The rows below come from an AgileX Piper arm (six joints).
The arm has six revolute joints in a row. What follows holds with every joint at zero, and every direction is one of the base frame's. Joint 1 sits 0.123 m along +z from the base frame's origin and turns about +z. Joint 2 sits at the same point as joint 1 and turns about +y. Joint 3 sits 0.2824 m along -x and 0.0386 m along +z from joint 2 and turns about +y. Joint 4 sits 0.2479 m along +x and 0.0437 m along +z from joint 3 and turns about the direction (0.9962, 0, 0.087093). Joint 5 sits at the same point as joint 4 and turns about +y. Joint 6 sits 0.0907 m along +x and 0.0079 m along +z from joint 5 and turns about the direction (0.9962, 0, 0.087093). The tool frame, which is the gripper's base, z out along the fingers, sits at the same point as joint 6; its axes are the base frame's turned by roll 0, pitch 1.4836 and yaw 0 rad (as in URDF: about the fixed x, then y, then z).
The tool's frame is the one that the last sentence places.
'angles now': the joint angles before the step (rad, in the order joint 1, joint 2, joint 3, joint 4, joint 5, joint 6). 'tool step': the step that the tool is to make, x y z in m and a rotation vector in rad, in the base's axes. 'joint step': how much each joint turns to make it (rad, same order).
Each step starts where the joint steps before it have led.
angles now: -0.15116, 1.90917, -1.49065, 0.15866, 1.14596, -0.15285
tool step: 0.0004, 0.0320, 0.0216, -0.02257, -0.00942, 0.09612
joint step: 0.08821, -0.02650, -0.04816, -0.02604, 0.06242, 0.00842
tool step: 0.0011, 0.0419, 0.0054, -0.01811, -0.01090, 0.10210
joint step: 0.11424, 0.00020, -0.02233, -0.02105, 0.00907, 0.01856
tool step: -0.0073, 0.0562, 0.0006, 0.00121, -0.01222, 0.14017
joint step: 0.14806, -0.00022, -0.00152, -0.00094, -0.01131, 0.00698
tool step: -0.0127, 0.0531, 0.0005, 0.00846, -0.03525, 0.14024
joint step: 0.14177, 0.00003, -0.00011, 0.00003, -0.03609, -0.00241
